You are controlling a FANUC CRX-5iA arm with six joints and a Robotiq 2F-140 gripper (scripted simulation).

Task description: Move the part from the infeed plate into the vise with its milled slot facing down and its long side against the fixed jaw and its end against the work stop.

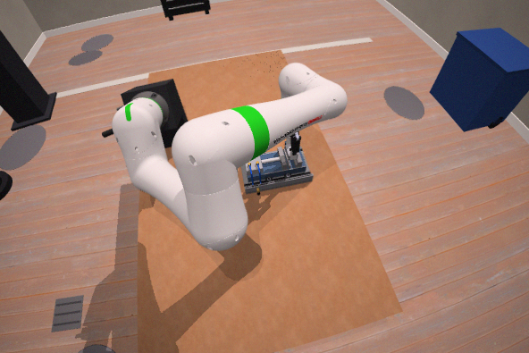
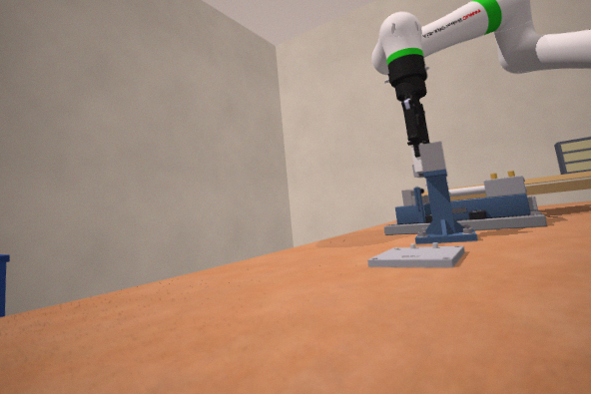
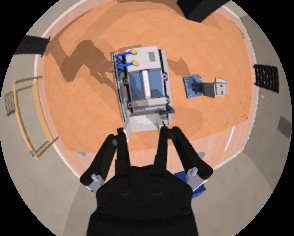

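My gripper is now 30 mm above the part. From my hand the other things lie so: air cylinder 160 mm behind, 40 mm to the left, 90 mm below; then vise base 60 mm behind, 30 mm to the left, 130 mm below.
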